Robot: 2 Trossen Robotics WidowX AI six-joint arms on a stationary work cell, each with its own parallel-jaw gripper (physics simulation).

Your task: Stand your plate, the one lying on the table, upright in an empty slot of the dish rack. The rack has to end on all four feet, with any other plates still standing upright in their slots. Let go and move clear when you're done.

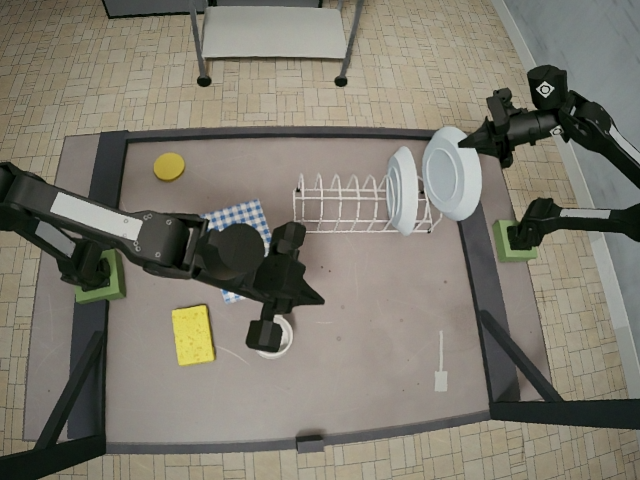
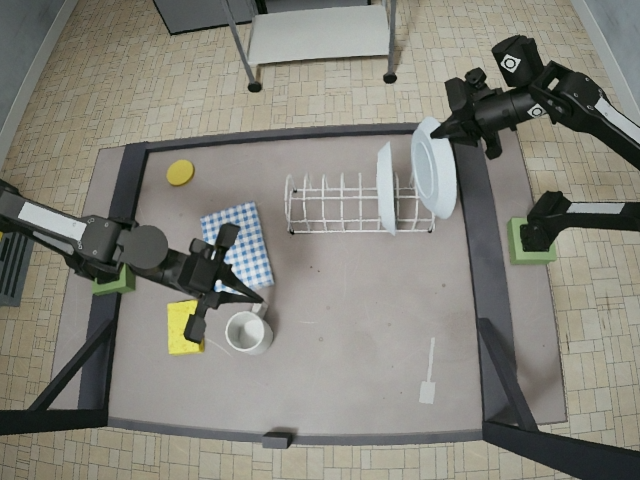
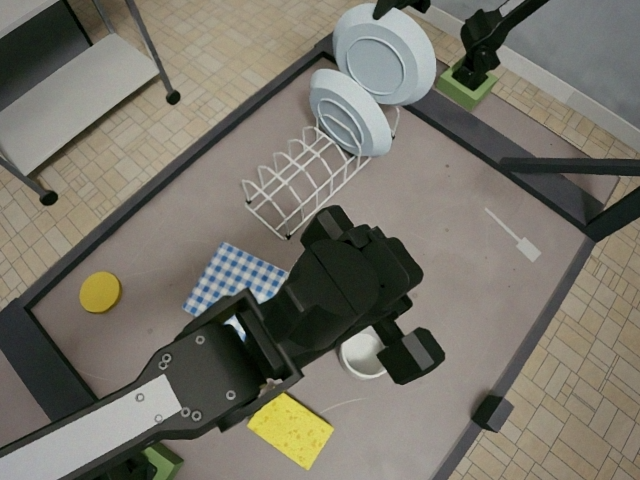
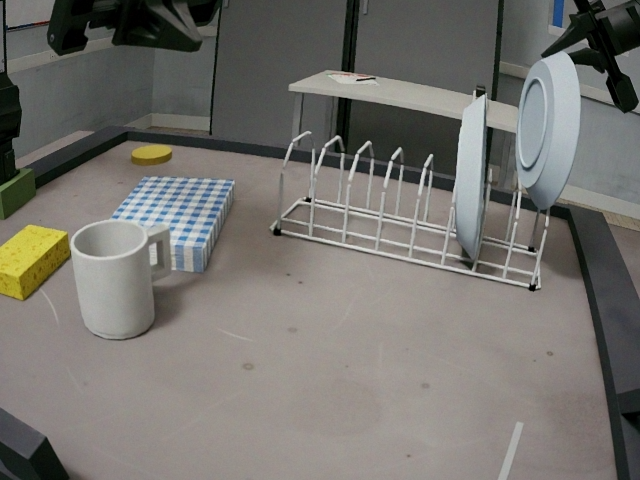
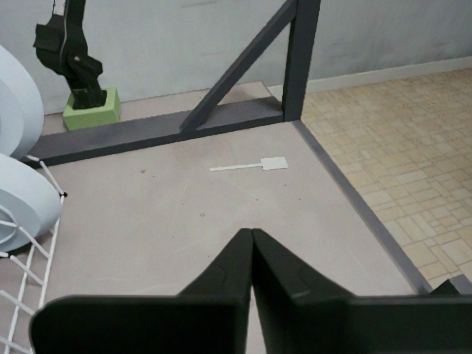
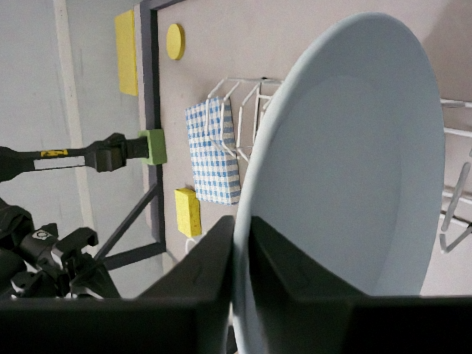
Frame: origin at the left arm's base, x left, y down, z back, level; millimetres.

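Where they show: left gripper, between the fingertips: [image 1: 323, 302] [image 2: 262, 301] [image 4: 197, 47] [image 5: 250, 239]; right gripper, between the fingertips: [image 1: 458, 146] [image 2: 431, 137] [image 3: 375, 20] [image 4: 543, 59] [image 6: 240, 226]; left arm's base, origin of its link: [image 1: 95, 274] [image 3: 130, 475] [image 6: 144, 147]; right arm's base, origin of its link: [image 1: 518, 238] [image 2: 534, 238] [image 3: 469, 77] [image 5: 90, 100].
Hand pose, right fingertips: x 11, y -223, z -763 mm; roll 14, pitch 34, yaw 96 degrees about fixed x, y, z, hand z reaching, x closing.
Observation:
Each offset is from my right fingertips to the top centre of the thing.
A pale blue plate {dy -19, dx -17, dz -1 mm} [image 1: 448, 173] [image 2: 433, 167] [image 3: 379, 67] [image 4: 547, 124] [image 6: 345, 165] hangs nearly upright above the right end of the white wire dish rack {dy +159, dx +16, dz +130 mm} [image 1: 330, 222] [image 2: 336, 221] [image 4: 361, 251]. My right gripper [image 1: 462, 143] [image 2: 435, 135] [image 6: 240, 226] is shut on its upper rim. Another plate {dy +64, dx +4, dz +77 mm} [image 1: 403, 191] [image 2: 386, 188] [image 3: 351, 113] [image 4: 470, 178] stands upright in a slot near the rack's right end. The rack stands on the table, with several slots to the left unfilled. My left gripper [image 1: 320, 301] [image 2: 261, 299] [image 5: 250, 239] is shut and holds nothing, above the table near the mug.
A white mug {dy +183, dx -213, dz +413 mm} [image 2: 249, 332] [image 4: 116, 284] stands beside a yellow sponge {dy +237, dx -180, dz +578 mm} [image 1: 192, 334] [image 4: 31, 258]. A blue checked cloth block {dy +240, dx -19, dz +435 mm} [image 2: 242, 248] [image 4: 175, 211] lies left of the rack. A yellow disc {dy +256, dx +240, dz +569 mm} [image 1: 169, 166] lies at the back left. Dark frame beams border the table.

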